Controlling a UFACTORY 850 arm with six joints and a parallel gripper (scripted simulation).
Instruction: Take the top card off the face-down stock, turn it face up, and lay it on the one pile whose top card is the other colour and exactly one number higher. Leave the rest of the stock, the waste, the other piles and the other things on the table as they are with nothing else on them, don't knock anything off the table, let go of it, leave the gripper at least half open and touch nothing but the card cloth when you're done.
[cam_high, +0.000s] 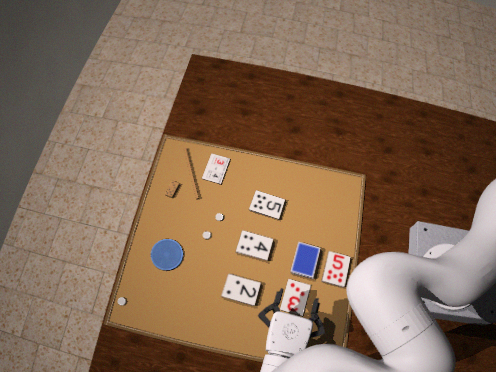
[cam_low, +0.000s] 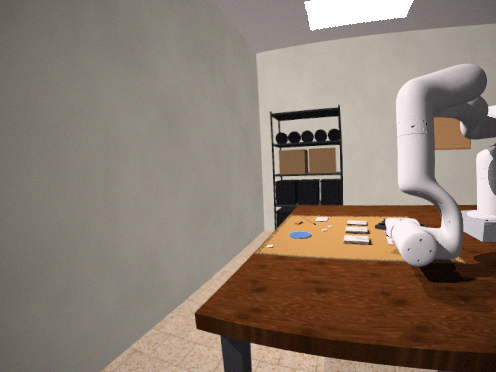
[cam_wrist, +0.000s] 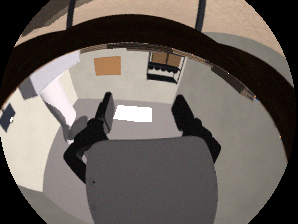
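Right now my hand is 7 cm above the blue-backed card and 2 cm to the left of it. Also, from my hand: tan card cloth: 15 cm ahead, 14 cm to the right, 8 cm below.
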